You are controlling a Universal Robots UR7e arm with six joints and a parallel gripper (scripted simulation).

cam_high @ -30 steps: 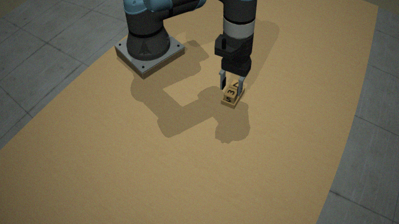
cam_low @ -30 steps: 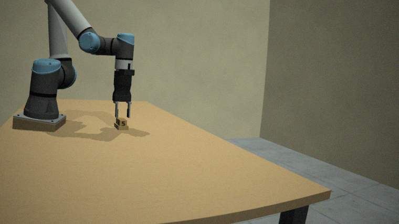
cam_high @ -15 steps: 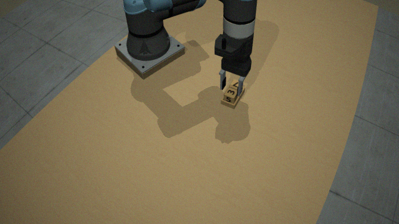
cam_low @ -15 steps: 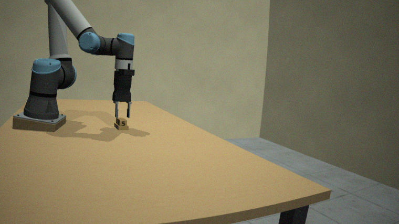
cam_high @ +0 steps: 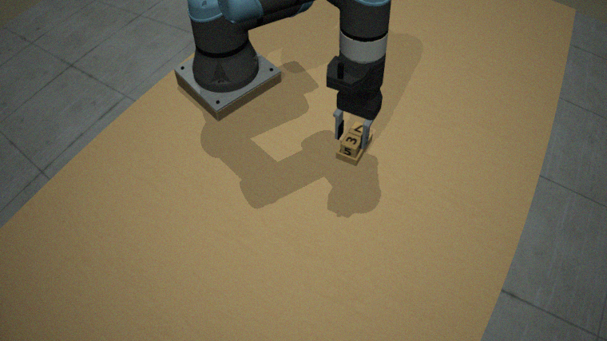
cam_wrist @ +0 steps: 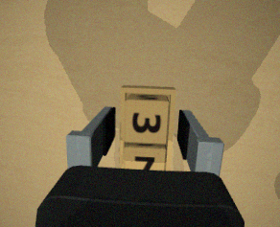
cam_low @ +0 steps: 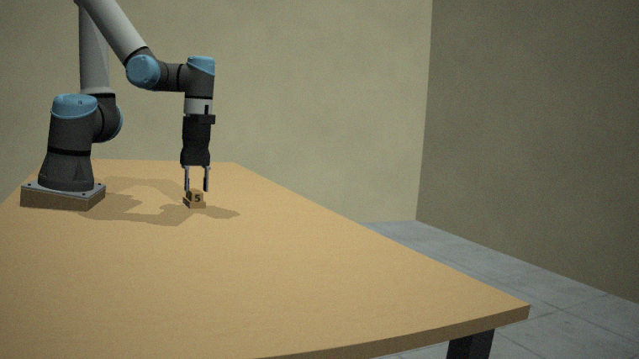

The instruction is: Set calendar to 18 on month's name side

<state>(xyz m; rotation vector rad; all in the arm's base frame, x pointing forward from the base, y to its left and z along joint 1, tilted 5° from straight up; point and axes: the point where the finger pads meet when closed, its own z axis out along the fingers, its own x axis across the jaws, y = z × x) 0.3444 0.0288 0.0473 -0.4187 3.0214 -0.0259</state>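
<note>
My hand is 50 mm above the wooden tray, 20 mm to the right of it and 10 mm past it.
</note>
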